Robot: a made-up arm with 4 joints. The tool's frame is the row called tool. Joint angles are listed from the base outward. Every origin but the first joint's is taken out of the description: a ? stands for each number. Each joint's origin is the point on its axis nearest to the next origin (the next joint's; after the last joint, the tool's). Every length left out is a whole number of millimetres.
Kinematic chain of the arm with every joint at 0, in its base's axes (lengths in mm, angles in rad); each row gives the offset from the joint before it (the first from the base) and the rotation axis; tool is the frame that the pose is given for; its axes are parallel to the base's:
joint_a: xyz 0 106 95 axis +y
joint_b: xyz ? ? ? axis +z
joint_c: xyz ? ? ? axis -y
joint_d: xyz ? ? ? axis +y
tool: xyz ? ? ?
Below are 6 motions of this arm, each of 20 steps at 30 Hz.
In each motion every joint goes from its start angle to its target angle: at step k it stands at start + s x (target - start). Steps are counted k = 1, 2, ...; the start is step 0. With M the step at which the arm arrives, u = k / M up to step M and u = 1 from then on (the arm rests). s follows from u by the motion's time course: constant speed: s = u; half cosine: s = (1 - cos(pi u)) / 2; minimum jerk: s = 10 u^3 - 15 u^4 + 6 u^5.
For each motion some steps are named. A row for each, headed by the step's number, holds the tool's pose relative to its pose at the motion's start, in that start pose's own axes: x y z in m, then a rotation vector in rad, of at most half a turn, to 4 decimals.
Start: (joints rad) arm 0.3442 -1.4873 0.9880 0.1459
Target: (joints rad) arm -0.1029 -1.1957 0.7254 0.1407
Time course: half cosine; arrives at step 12
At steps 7, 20:
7: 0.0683 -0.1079 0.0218 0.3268 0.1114 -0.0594
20: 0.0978 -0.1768 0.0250 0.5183 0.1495 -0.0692

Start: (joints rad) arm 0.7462 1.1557 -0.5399 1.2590
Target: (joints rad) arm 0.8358 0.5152 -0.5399 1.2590
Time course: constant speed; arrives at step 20
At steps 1, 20:
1: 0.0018 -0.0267 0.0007 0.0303 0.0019 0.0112
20: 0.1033 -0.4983 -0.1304 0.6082 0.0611 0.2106

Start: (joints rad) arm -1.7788 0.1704 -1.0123 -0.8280
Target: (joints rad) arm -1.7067 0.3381 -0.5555 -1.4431
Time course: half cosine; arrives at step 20
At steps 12, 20:
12: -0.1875 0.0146 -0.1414 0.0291 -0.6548 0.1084
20: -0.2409 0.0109 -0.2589 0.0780 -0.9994 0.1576

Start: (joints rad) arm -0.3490 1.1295 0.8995 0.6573
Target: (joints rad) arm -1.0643 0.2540 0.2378 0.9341
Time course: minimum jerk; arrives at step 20
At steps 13, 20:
13: 0.0899 0.0262 0.1959 -0.3180 0.2925 -0.6924
20: 0.0383 0.0075 0.2795 -0.2673 0.2986 -0.9115

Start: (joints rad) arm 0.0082 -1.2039 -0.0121 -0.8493
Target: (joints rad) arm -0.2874 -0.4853 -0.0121 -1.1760
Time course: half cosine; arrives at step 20
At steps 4, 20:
4: -0.0115 -0.0027 0.0021 0.0688 -0.0422 0.0256
20: -0.1189 -0.0301 0.0018 0.7294 -0.5117 0.1969

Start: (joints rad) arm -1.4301 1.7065 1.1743 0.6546
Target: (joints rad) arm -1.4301 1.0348 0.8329 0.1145
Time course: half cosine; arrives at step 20
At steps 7, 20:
7: -0.0131 -0.0154 -0.0104 -0.0954 -0.0541 -0.1567
20: -0.0571 -0.0452 -0.0406 -0.3904 -0.1912 -0.5479

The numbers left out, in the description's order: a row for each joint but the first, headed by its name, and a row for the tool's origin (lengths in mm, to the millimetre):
joint_b: 85 0 136
joint_c: 362 12 0
joint_d: 69 0 28
tool: -105 0 365

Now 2 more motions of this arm.
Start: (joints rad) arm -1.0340 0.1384 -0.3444 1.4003
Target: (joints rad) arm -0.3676 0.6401 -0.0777 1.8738
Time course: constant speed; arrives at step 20
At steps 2, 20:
2: 0.0626 0.0395 0.0196 -0.0513 0.0864 0.0015
20: 0.5595 0.3997 -0.0941 -0.5411 0.8244 0.1150

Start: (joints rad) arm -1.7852 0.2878 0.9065 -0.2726
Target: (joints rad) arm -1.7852 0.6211 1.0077 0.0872
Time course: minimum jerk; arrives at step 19
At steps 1, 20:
1: 0.0001 0.0000 0.0001 0.0004 0.0003 0.0002
20: 0.0937 0.0062 0.0268 0.2899 0.2562 0.1664

